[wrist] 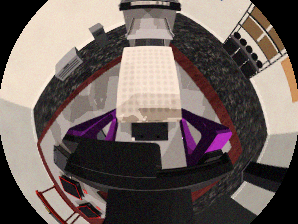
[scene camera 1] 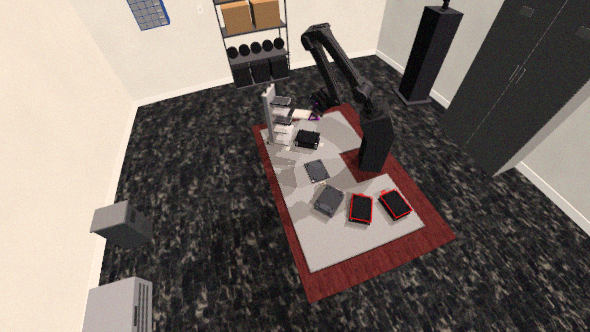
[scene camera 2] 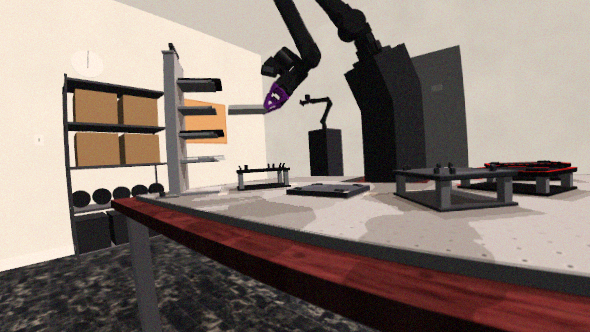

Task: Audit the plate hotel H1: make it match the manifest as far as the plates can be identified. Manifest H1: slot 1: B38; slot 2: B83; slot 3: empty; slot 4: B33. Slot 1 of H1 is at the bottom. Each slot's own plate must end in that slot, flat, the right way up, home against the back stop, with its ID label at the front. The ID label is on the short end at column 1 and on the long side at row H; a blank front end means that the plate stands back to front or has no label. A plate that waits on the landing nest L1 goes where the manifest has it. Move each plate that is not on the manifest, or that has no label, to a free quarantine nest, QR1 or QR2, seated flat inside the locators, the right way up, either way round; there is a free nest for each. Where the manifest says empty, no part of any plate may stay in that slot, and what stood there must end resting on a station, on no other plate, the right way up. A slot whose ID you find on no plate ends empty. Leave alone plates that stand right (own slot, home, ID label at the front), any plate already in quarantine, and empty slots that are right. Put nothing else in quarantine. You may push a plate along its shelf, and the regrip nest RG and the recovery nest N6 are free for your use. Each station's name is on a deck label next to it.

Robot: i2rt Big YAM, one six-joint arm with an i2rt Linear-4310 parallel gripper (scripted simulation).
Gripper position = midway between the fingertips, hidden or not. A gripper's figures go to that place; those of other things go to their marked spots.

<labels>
The gripper [wrist: 148,112] is 0.13 m from the lens. A white plate [wrist: 148,91] is 0.13 m from the lens.
</labels>
